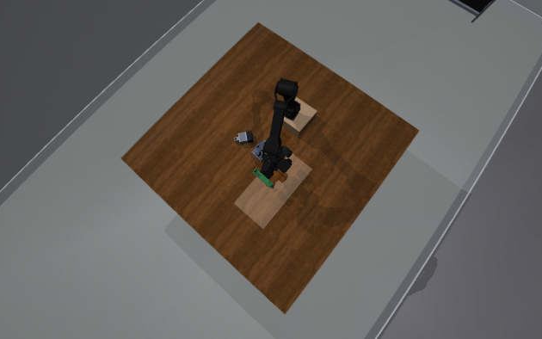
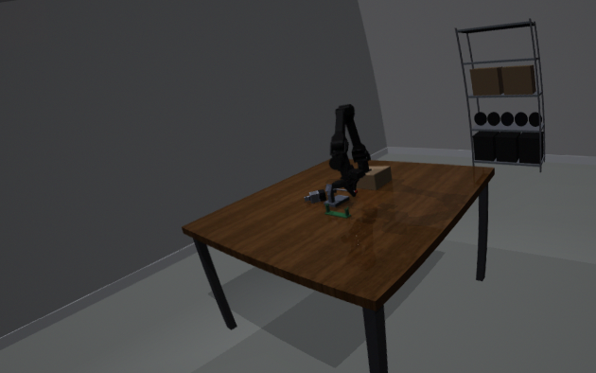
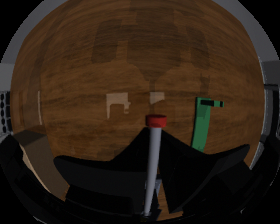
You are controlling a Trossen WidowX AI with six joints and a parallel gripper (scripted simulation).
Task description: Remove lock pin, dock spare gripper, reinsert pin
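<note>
The green rack is 9 cm ahead of my gripper tip, 5 cm to the right of it and 4 cm below it. Round my gripper tip: grey mount 14 cm to the right, 4 cm behind, 1 cm below; spare gripper 28 cm to the right, 5 cm behind, 4 cm below.
</note>
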